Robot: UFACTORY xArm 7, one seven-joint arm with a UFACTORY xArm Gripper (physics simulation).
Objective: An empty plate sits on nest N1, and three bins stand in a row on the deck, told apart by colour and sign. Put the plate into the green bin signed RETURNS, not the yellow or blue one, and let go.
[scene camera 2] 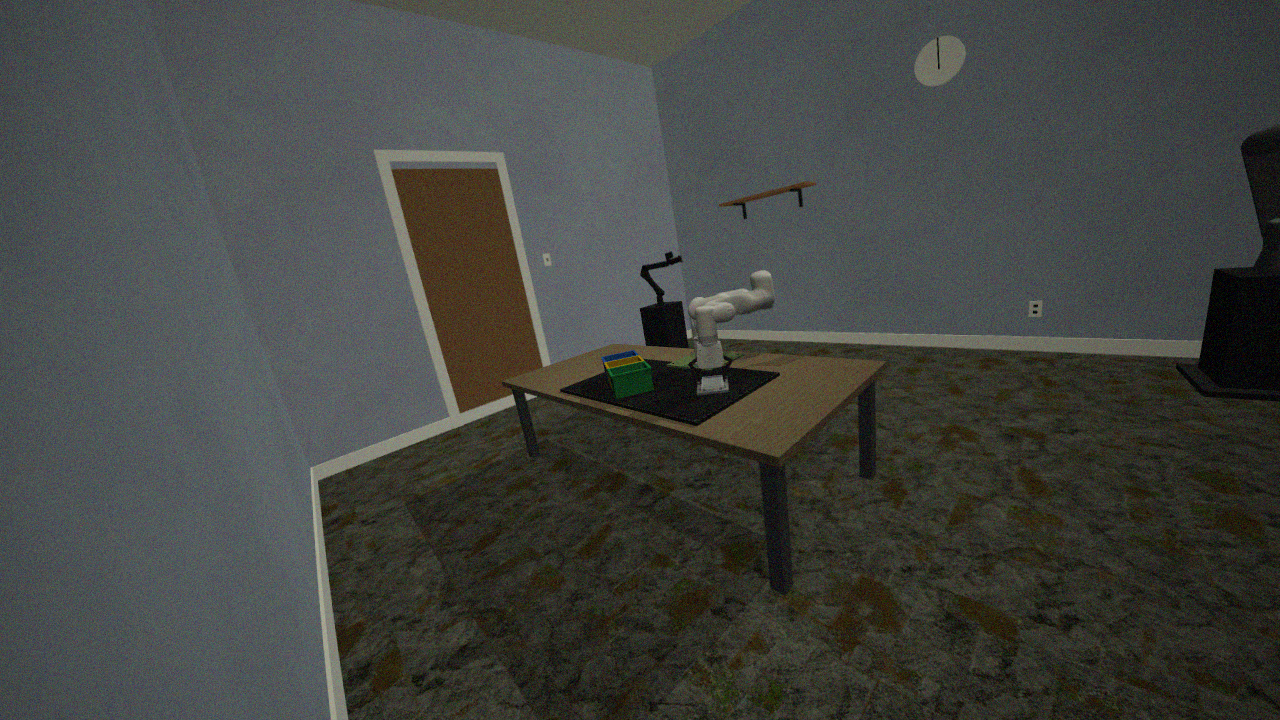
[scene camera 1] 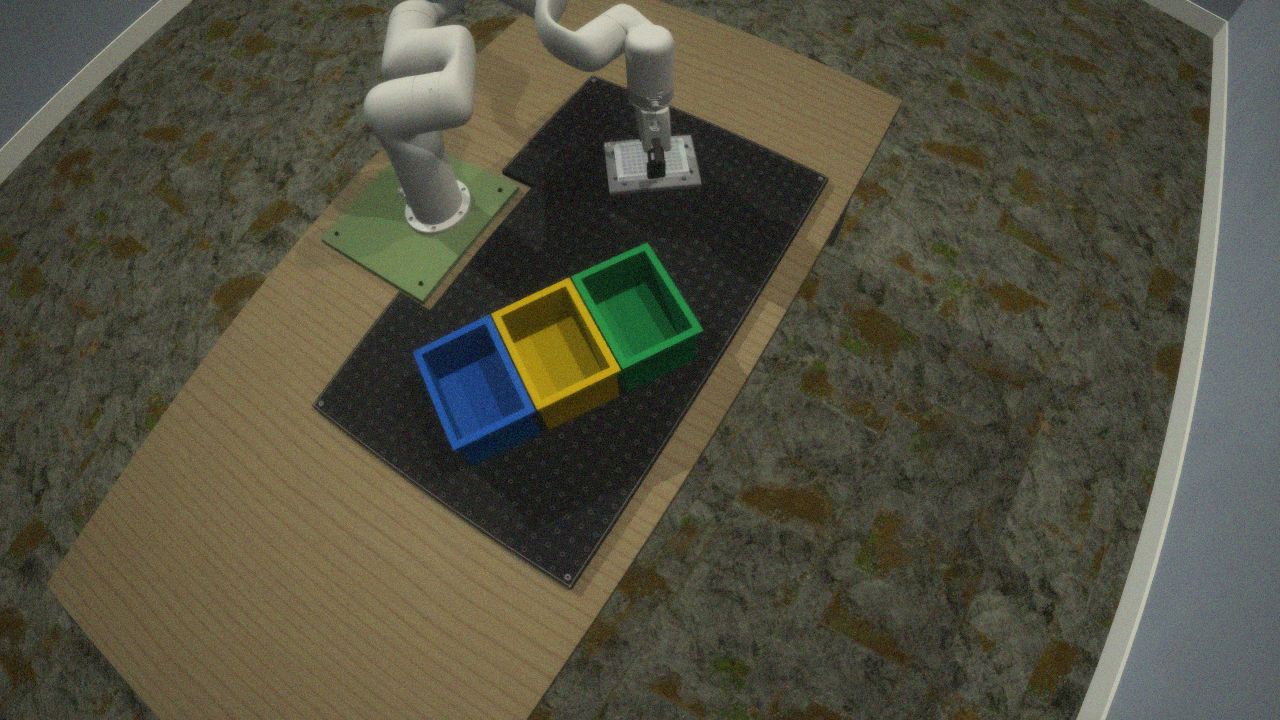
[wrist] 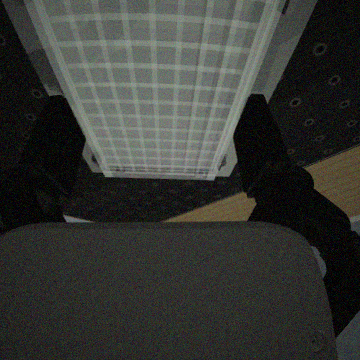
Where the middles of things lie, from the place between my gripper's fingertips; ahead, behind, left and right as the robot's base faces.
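My hand's right at the white gridded plate point(scene camera 1: 631, 161), and there's a grey nest point(scene camera 1: 694, 181) that's 20 mm below my hand.
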